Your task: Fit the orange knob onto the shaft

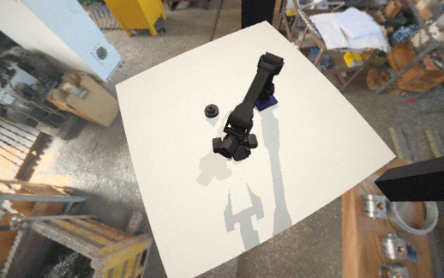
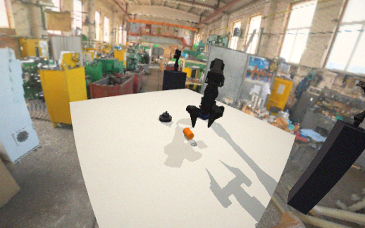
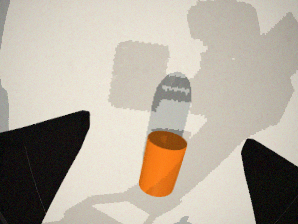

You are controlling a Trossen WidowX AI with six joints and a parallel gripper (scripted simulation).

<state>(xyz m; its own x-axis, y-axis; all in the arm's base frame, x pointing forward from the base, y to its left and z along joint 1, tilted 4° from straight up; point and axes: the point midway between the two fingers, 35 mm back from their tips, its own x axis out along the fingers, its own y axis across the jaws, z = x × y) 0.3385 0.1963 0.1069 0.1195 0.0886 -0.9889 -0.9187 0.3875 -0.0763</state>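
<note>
Now: the orange knob 8 cm below my gripper tip, 7 cm to the right of it and 1 cm behind it. Round my gripper tip: pedestal (30 cm to the right, 7 cm below, 4 cm behind).
</note>
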